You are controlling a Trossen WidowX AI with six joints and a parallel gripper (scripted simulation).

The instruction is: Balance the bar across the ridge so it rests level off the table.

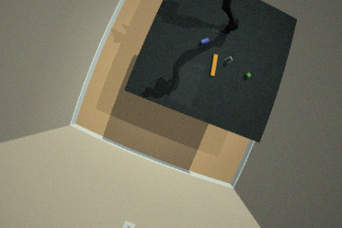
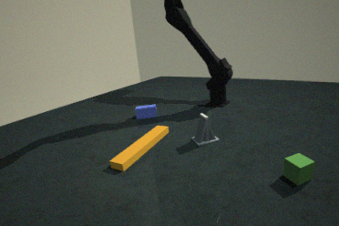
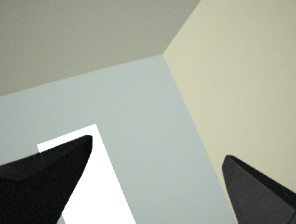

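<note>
My gripper tip is now 43 cm short of the orange bar, 15 cm to the right of it and 75 cm above it. From my gripper tip the other things lie so: blue block: 27 cm ahead, 74 cm below; green cube: 39 cm ahead, 46 cm to the left, 74 cm below.
</note>
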